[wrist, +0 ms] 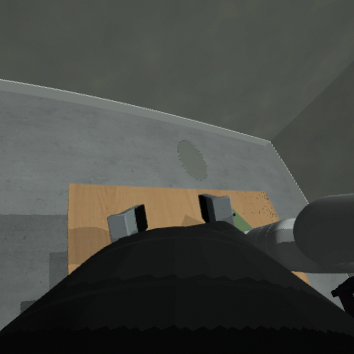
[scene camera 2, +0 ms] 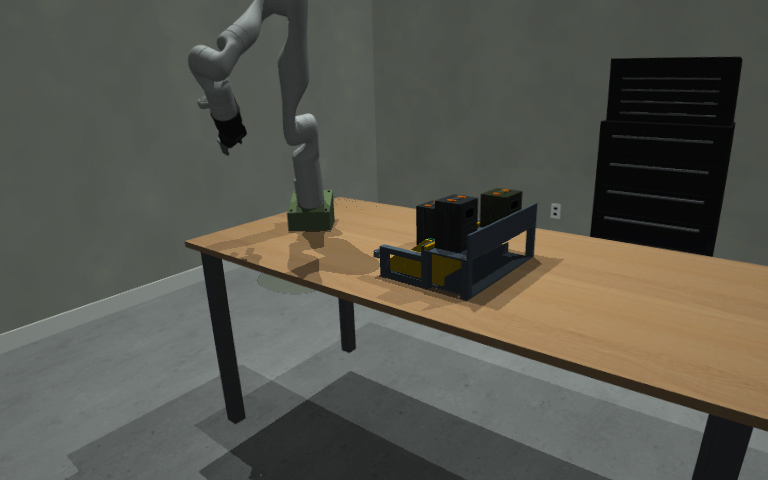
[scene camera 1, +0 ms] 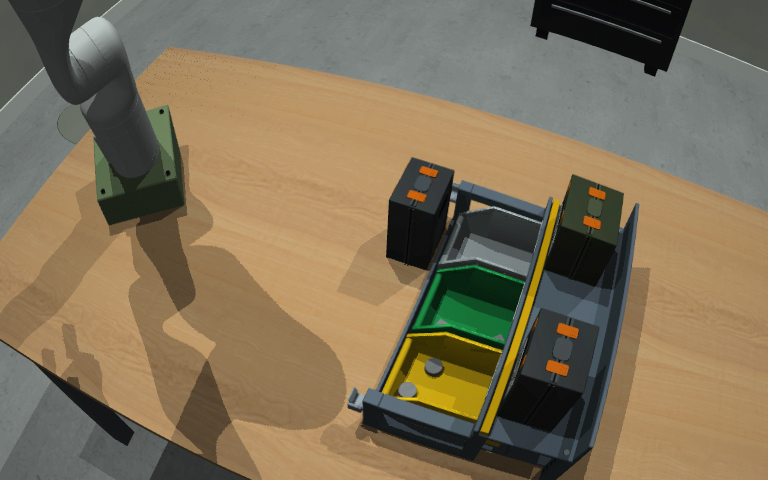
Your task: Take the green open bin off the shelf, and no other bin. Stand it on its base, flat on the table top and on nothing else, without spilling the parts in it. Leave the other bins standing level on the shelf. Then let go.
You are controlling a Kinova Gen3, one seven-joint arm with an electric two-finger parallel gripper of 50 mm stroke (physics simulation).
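Places are measured from the arm's base along level axes (x left, y back, z up), in millimetres.
Pixels of known places: gripper, fingertip midpoint: (wrist: 172,210) (scene camera 2: 232,147); arm's base, link origin: (scene camera 2: 311,201) (scene camera 1: 135,153).
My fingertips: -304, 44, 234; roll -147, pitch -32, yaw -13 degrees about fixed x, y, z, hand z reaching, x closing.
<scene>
For each thing: its top centre in the pictures, then the offset to it from my fingertips, as dx, dy, dz. "*": a spot on its surface instead. Level surfaces: height alone.
- green open bin, surface spot: (scene camera 1: 475,308) * +205, -637, -314
- grey bin, surface spot: (scene camera 1: 498,251) * +313, -657, -314
- yellow bin, surface spot: (scene camera 1: 453,382) * +82, -628, -314
- table, surface height: dz -324
- yellow rail, top centre: (scene camera 1: 529,302) +164, -699, -211
- dark green box, top centre: (scene camera 1: 594,207) (scene camera 2: 501,191) +269, -762, -125
The green open bin (scene camera 1: 475,308) stands in the shelf (scene camera 1: 419,408) (scene camera 2: 501,274), between the grey bin (scene camera 1: 498,251) and the yellow bin (scene camera 1: 453,382). Small grey parts show on its floor, partly hidden by its near rim. The yellow bin holds round grey parts. All three look level in scene camera 1. In scene camera 2 the shelf frame and boxes hide the green bin. My gripper (scene camera 2: 226,149) (wrist: 172,210) is open and empty, high up on the arm's far side from the shelf. In the wrist view its two fingers stand wide apart.
A black box (scene camera 1: 416,220) stands on the table (scene camera 1: 283,141) against the shelf's bin side. Behind the yellow rail (scene camera 1: 521,316), a dark green box (scene camera 1: 586,232) and another black box (scene camera 1: 552,373) stand on the shelf. The green robot base (scene camera 1: 144,195) (scene camera 2: 310,219) is at the table's other end.
</scene>
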